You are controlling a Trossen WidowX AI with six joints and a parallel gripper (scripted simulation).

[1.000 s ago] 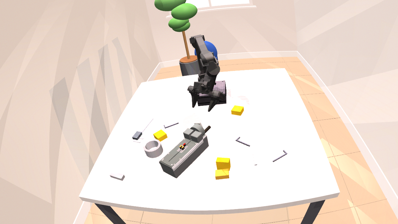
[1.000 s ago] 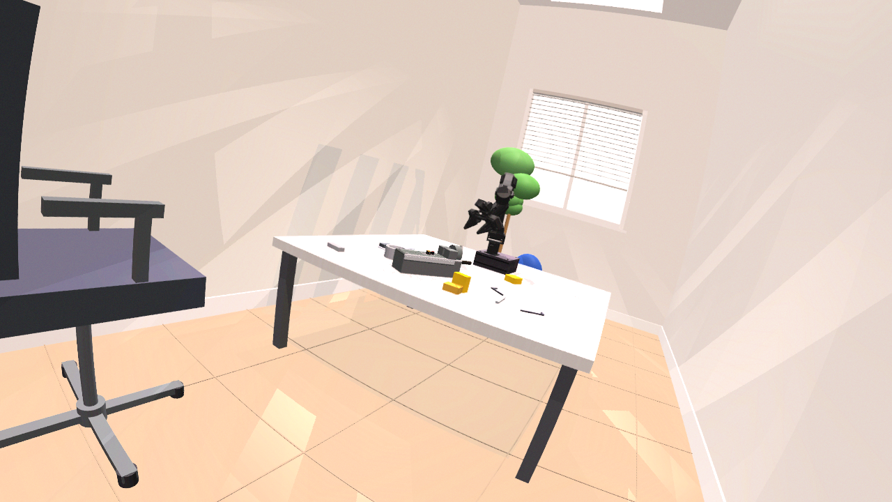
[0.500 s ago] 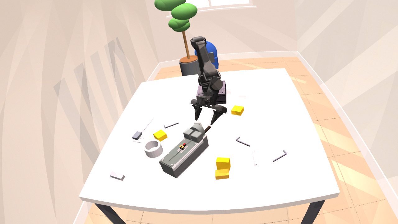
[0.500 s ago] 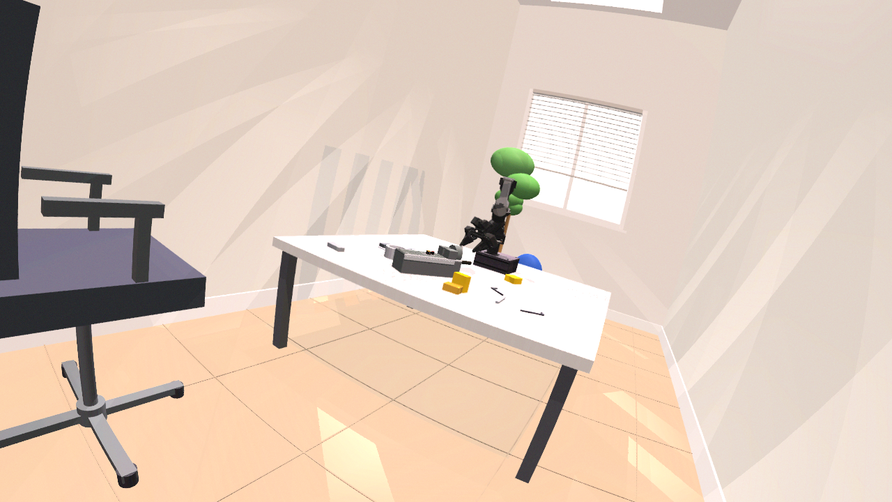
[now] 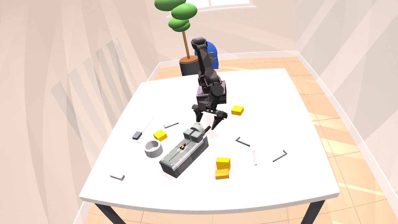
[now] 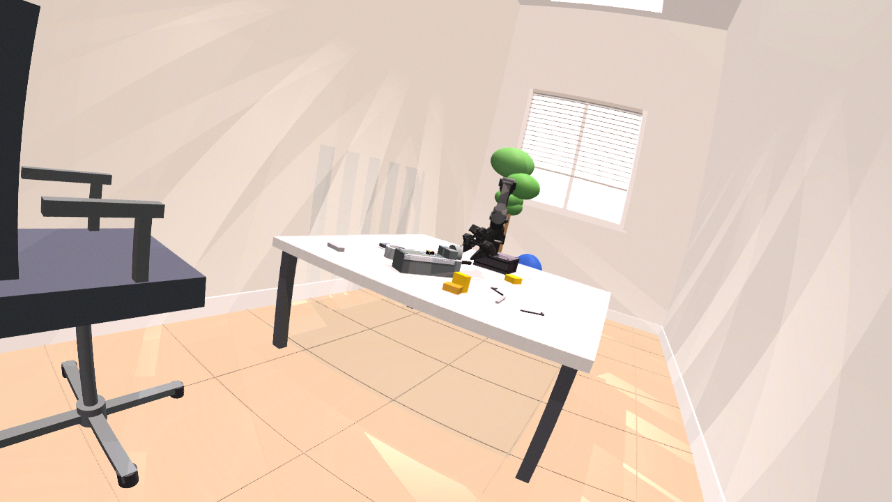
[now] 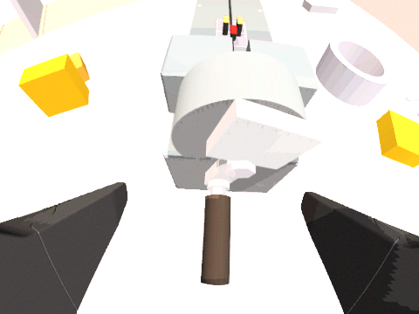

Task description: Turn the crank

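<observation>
The brown crank handle is 3 cm below my gripper tip, 2 cm behind it and 1 cm to the left of it. The rest, counted from my gripper tip: red pointer: 12 cm ahead, 8 cm to the right.
</observation>
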